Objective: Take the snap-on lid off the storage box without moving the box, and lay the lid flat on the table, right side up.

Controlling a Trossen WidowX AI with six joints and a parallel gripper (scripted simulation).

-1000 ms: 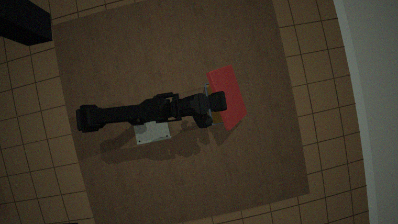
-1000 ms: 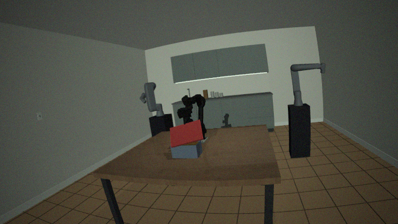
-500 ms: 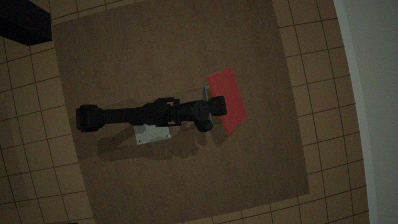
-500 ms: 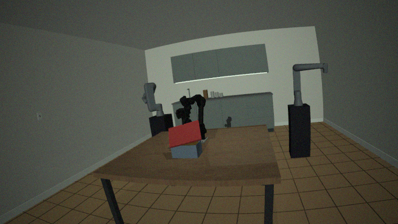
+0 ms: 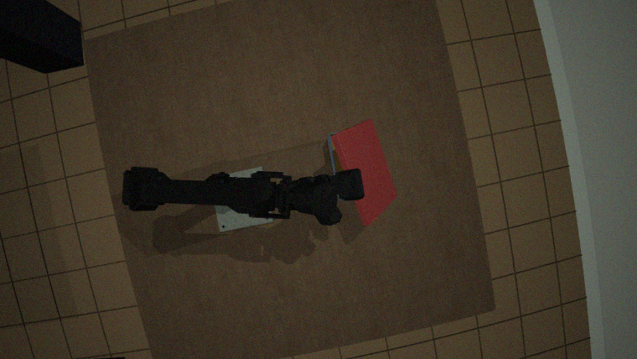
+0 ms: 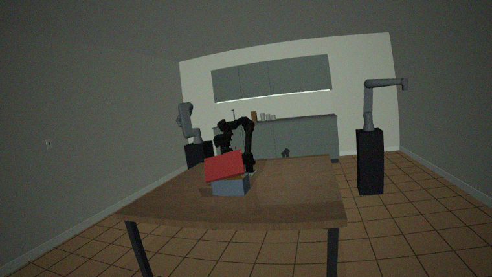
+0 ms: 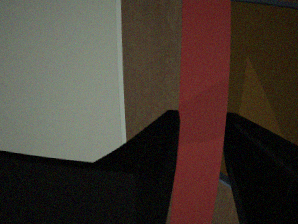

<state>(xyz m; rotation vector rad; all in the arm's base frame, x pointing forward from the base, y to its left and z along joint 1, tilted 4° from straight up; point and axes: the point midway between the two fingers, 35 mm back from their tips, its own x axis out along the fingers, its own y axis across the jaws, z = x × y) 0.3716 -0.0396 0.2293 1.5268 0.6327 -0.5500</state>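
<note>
Right now the red lid is 60 mm ahead of my gripper tip, 50 mm below it and 20 mm to the left of it. From my gripper tip the other things lie so: storage box 180 mm below, 50 mm to the left, 40 mm ahead.
</note>
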